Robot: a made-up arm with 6 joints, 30 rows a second.
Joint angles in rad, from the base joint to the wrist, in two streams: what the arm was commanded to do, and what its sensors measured. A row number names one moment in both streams.
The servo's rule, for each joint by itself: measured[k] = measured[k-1] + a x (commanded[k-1-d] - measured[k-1]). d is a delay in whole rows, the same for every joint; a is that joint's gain. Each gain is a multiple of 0.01, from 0.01 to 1. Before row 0 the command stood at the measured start. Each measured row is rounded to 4 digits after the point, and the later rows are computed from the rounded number. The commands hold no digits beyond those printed.
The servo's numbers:
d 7
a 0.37 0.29 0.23 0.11 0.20 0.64
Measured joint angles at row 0: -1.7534 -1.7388 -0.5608 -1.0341 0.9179 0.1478
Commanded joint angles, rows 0 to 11: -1.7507 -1.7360 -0.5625 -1.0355 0.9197 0.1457; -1.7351 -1.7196 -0.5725 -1.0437 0.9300 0.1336; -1.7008 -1.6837 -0.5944 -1.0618 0.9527 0.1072; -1.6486 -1.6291 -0.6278 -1.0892 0.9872 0.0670; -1.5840 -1.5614 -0.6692 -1.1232 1.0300 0.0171; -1.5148 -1.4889 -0.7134 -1.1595 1.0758 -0.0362; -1.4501 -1.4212 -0.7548 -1.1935 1.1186 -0.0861; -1.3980 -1.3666 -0.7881 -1.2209 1.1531 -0.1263; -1.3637 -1.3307 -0.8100 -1.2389 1.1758 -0.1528; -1.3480 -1.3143 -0.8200 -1.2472 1.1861 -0.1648; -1.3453 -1.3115 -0.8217 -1.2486 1.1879 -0.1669; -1.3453 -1.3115 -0.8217 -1.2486 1.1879 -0.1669
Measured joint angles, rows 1 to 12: -1.7534 -1.7388 -0.5608 -1.0341 0.9179 0.1478; -1.7534 -1.7388 -0.5608 -1.0341 0.9179 0.1478; -1.7534 -1.7388 -0.5608 -1.0341 0.9179 0.1478; -1.7534 -1.7388 -0.5608 -1.0341 0.9179 0.1478; -1.7534 -1.7388 -0.5608 -1.0341 0.9179 0.1478; -1.7534 -1.7388 -0.5608 -1.0341 0.9179 0.1478; -1.7534 -1.7388 -0.5608 -1.0341 0.9179 0.1478; -1.7524 -1.7380 -0.5612 -1.0343 0.9183 0.1465; -1.7460 -1.7327 -0.5638 -1.0353 0.9206 0.1382; -1.7293 -1.7185 -0.5708 -1.0382 0.9270 0.1184; -1.6994 -1.6926 -0.5839 -1.0438 0.9390 0.0855; -1.6567 -1.6546 -0.6035 -1.0525 0.9572 0.0417
